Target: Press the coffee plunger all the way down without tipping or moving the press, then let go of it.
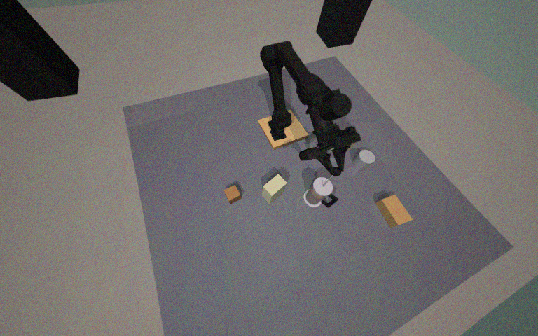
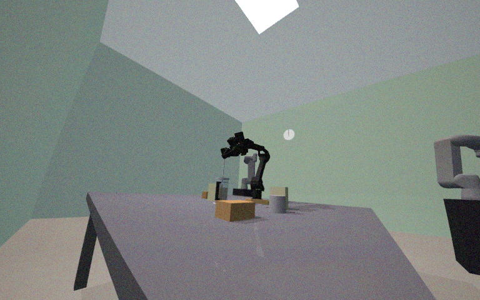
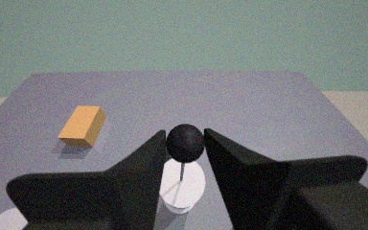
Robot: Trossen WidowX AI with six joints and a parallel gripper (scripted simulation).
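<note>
The coffee press is 140 mm below my gripper tip, 10 mm to the left of it and 10 mm ahead of it. From my gripper tip the other things lie so: orange box: 290 mm to the left, 240 mm below, 150 mm ahead.
</note>
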